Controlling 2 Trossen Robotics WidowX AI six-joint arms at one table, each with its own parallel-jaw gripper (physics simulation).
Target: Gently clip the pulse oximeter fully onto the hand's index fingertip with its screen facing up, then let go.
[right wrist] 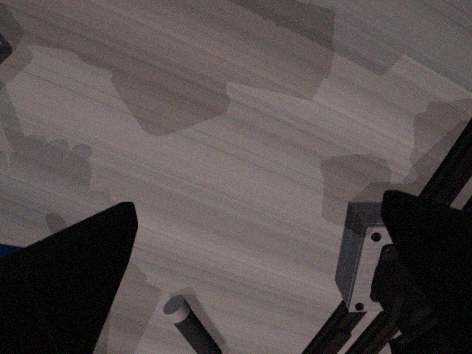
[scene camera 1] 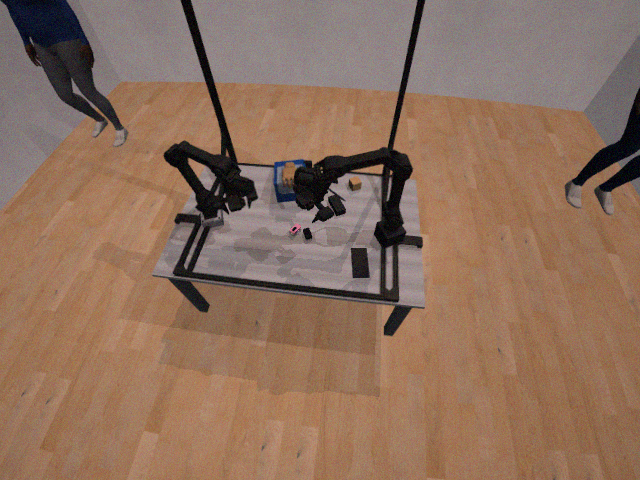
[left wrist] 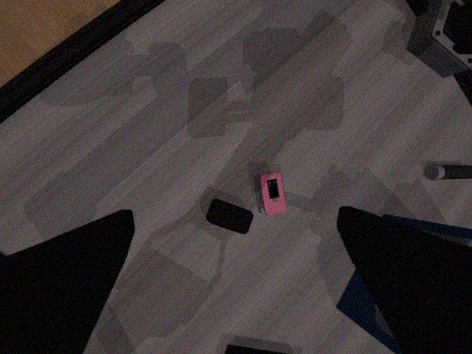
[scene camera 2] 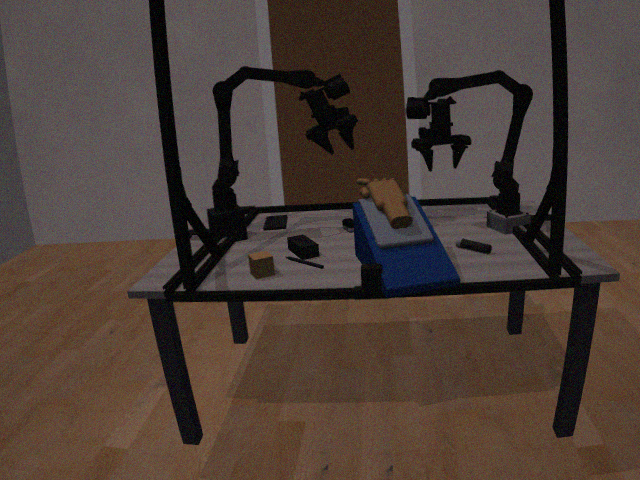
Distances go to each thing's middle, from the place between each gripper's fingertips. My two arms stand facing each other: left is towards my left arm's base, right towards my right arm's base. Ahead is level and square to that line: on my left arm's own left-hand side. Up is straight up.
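Labels:
My left hand is 0.4 m past the blue stand (scene camera 2: 411,269), 0.16 m to the left of it and 0.2 m above it. As for my right hand, the blue stand is 0.37 m behind it, 0.15 m to the left of it and 0.14 m below it.

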